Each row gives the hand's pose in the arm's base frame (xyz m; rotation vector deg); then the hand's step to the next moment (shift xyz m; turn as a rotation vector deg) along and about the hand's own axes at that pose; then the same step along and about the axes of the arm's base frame.
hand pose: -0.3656 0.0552 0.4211 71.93 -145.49 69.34
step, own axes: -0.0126 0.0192 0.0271 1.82 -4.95 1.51
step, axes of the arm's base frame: 0.0023 -0.0032 -0.0353 2.64 -3.97 2.71
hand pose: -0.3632 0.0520 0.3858 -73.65 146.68 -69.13
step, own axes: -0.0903 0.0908 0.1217 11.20 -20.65 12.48
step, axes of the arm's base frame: 0.0411 0.0189 -0.1708 10.78 -22.95 8.06
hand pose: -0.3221 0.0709 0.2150 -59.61 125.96 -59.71
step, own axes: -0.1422 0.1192 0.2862 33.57 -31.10 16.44
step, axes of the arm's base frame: 0.2293 0.0412 -0.2491 4.78 -46.93 11.78
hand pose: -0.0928 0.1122 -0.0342 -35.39 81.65 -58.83
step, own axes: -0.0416 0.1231 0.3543 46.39 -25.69 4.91
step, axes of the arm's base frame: 0.3740 0.0132 -0.0483 -7.16 -52.77 -0.46
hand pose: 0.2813 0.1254 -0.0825 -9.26 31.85 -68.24
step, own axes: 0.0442 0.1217 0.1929 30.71 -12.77 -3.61
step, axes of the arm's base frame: 0.2072 -0.0266 0.1016 -4.57 -32.19 -7.89
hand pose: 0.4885 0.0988 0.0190 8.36 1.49 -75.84
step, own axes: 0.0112 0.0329 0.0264 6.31 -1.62 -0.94
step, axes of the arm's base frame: 0.0329 -0.0062 0.0280 0.04 -6.35 -1.72
